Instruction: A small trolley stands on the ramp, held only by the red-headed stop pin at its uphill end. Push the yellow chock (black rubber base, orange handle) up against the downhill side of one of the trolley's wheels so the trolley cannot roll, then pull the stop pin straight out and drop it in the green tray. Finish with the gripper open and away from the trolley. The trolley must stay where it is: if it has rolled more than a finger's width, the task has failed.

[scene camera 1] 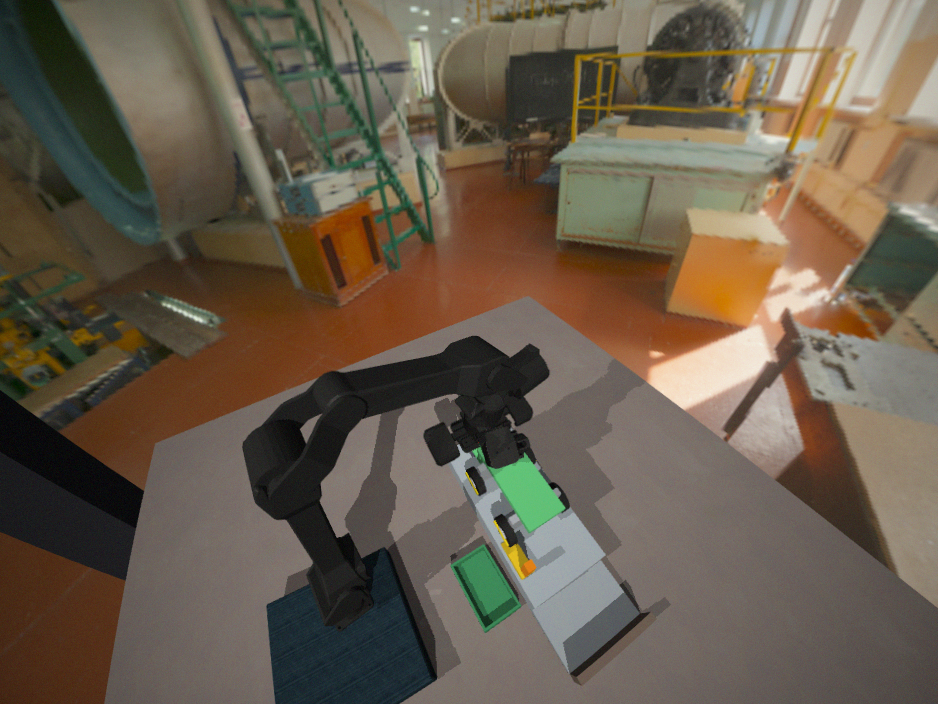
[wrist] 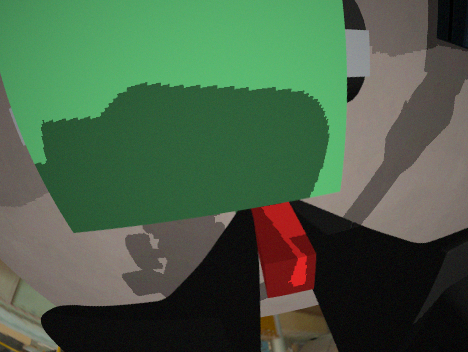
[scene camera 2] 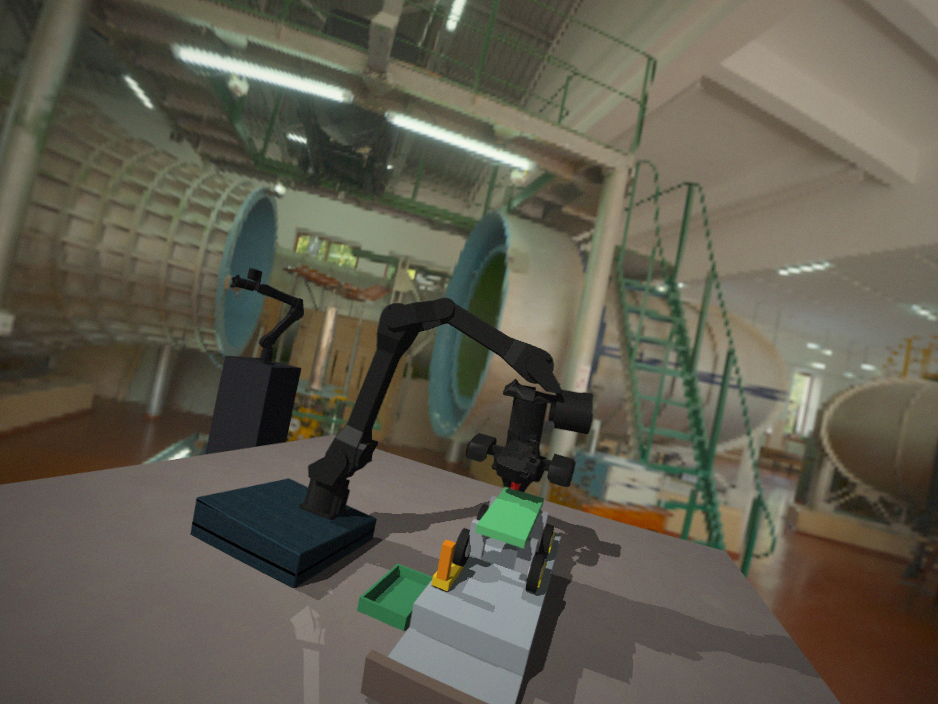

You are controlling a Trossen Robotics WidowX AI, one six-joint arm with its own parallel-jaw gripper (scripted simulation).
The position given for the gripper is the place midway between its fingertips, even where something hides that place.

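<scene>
There's a red-headed stop pin (wrist: 288, 261) here, and a yellow chock (scene camera 2: 443, 579) too, though in the wrist view the chock is out of frame. You'd also see the gripper (scene camera 1: 475, 440), and it's there again in the wrist view (wrist: 268, 212) and in scene camera 2 (scene camera 2: 512, 499).
</scene>
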